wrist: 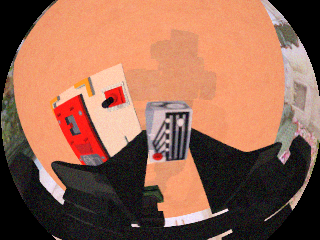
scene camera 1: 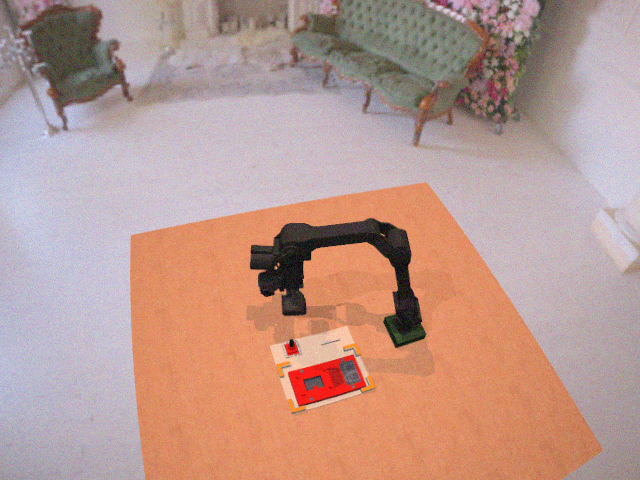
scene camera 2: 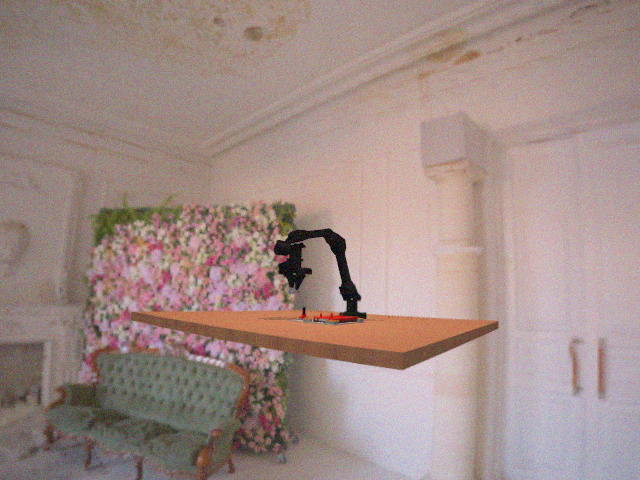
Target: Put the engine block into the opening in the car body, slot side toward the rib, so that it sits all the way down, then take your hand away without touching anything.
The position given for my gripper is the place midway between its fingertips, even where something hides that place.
My gripper (scene camera 1: pixel 292 301) carries an engine block (wrist: pixel 168 123). Further things: a car body (scene camera 1: pixel 318 382).
The car body is seen too in the wrist view (wrist: pixel 74 120). My gripper is seen too in the wrist view (wrist: pixel 167 133).
